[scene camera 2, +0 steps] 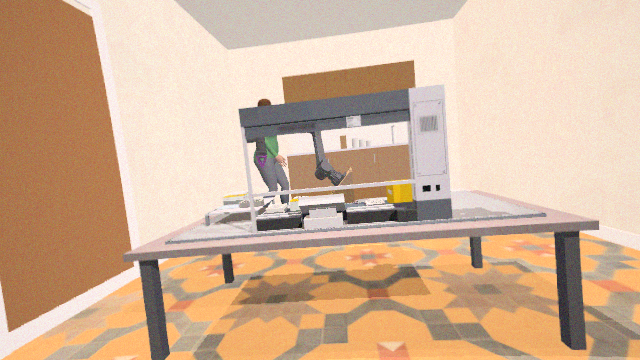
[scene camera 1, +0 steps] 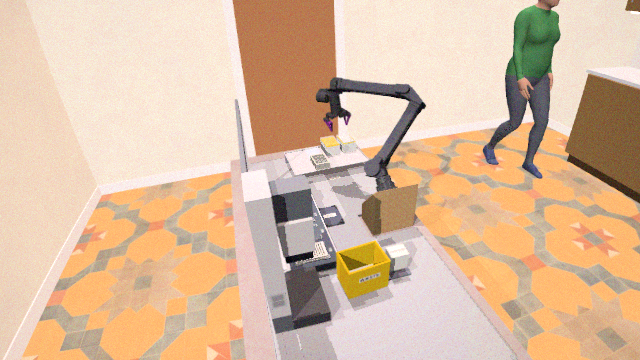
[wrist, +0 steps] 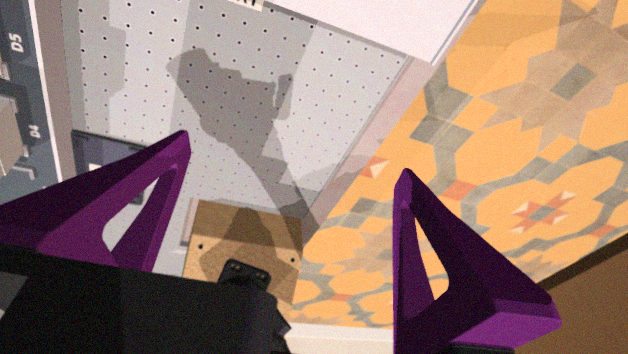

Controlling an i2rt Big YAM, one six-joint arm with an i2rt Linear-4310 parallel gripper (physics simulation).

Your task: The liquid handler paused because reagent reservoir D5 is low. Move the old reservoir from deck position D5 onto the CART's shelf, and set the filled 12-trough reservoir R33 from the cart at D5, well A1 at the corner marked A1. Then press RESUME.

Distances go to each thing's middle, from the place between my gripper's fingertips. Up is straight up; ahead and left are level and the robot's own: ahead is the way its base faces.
Scene:
My hand is 23 cm above the cart shelf (scene camera 1: 300, 162), 12 cm to the left of it and 7 cm short of it. Also, from my hand: dark square pad marked RG (wrist: 98, 151) (39 cm to the left, 28 cm below, 12 cm ahead).

